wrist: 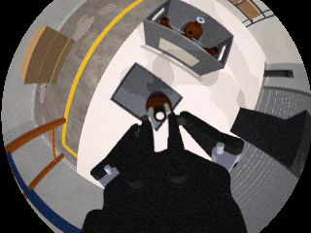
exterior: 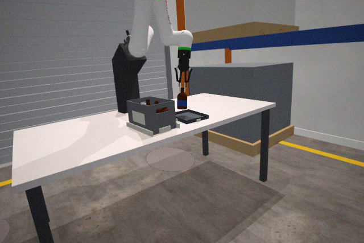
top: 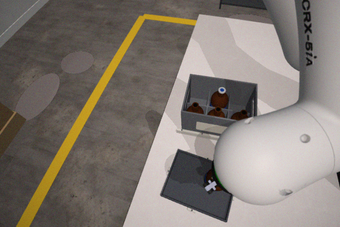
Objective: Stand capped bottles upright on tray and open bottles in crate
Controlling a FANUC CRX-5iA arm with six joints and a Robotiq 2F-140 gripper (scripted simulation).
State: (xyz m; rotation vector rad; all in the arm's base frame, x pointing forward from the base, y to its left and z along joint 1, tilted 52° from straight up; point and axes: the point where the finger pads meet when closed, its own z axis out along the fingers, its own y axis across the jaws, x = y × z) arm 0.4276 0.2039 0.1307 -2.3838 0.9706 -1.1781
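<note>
The grey crate lies 29 cm to the right of my hand, 13 cm below it and 8 cm ahead of it. The rest, counted from my hand: flat tray: 20 cm below, 5 cm ahead.
</note>
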